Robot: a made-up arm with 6 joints.
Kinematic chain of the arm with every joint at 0, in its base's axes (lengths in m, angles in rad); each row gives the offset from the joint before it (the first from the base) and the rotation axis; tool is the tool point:
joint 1: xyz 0 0 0.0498 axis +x
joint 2: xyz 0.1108 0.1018 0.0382 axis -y
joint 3: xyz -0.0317 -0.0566 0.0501 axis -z
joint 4: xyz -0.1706 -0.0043 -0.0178 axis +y
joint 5: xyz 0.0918 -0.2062 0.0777 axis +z
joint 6: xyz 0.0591 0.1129 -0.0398 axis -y
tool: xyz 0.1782 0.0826 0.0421
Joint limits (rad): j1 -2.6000..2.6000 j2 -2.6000..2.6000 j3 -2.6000..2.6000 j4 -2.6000..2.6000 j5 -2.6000..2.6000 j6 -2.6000..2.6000
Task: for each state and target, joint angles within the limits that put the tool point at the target. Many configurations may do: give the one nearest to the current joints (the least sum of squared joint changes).
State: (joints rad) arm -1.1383 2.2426 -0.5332 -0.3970 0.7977 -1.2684
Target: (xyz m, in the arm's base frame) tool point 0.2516 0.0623 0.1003
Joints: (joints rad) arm -1.4496 2.6000 -0.7252 -0.4375 0.8934 -1.6263
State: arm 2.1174 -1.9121 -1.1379 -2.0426 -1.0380 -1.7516
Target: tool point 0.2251 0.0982 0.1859
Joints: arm 2.2201 -2.3208 -1.1476 -1.2375 -0.7812 -1.9935
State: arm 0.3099 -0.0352 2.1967 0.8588 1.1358 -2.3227
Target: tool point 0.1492 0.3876 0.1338
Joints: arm 0.1028 -0.0552 2.1846 0.7748 1.1102 -2.2663
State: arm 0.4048 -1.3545 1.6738 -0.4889 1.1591 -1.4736
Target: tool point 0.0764 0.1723 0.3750
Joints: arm 0.3181 -2.0239 1.4185 -0.1699 1.4751 -1.6931
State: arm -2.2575 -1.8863 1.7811 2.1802 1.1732 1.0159
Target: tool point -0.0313 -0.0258 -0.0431
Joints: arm -2.2825 -1.7094 1.9395 2.2866 0.7842 0.8530
